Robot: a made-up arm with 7 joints. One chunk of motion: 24 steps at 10 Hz.
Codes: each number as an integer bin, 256 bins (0 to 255) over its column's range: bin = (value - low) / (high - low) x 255, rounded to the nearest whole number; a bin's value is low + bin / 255 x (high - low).
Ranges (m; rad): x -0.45..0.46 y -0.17..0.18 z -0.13..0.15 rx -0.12..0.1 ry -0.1..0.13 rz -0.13..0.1
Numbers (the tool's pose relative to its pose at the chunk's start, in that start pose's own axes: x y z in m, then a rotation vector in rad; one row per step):
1: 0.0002 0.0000 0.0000 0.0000 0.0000 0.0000
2: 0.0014 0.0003 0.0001 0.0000 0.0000 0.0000
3: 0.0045 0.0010 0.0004 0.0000 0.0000 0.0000
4: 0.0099 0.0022 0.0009 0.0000 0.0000 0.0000
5: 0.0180 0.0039 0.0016 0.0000 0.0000 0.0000
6: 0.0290 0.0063 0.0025 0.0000 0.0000 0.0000
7: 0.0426 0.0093 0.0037 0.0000 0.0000 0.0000
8: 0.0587 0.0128 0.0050 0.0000 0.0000 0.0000
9: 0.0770 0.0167 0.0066 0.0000 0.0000 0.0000
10: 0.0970 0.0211 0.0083 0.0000 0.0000 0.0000
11: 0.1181 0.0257 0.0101 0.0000 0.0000 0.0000
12: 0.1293 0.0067 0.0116 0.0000 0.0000 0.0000
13: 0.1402 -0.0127 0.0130 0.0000 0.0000 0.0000
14: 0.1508 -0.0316 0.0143 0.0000 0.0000 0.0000
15: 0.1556 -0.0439 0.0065 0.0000 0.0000 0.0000
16: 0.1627 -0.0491 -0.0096 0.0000 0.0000 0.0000
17: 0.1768 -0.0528 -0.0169 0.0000 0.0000 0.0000
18: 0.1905 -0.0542 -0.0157 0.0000 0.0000 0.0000
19: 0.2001 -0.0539 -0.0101 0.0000 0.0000 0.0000
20: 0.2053 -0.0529 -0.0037 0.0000 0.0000 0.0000
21: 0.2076 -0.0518 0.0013 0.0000 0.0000 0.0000
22: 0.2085 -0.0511 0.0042 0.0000 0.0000 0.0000
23: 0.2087 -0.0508 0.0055 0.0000 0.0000 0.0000
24: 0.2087 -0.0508 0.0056 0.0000 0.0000 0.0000
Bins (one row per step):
1: 126 124 118 139 111 144
2: 126 124 118 139 111 144
3: 127 125 119 139 111 144
4: 129 125 119 139 111 144
5: 131 127 120 139 111 144
6: 134 128 121 139 111 144
7: 138 131 122 139 111 144
8: 143 133 123 139 111 144
9: 148 136 124 139 111 144
10: 153 139 126 139 111 144
11: 159 143 128 139 111 144
12: 162 129 129 139 111 144
13: 165 115 130 139 111 144
14: 168 101 131 139 111 144
15: 170 92 124 139 111 144
16: 172 88 110 139 111 144
17: 176 85 103 139 111 144
18: 179 84 104 139 111 144
19: 182 85 109 139 111 144
20: 184 85 115 139 111 144
21: 184 86 120 139 111 144
22: 185 87 122 139 111 144
23: 185 87 123 139 111 144
24: 185 87 123 139 111 144

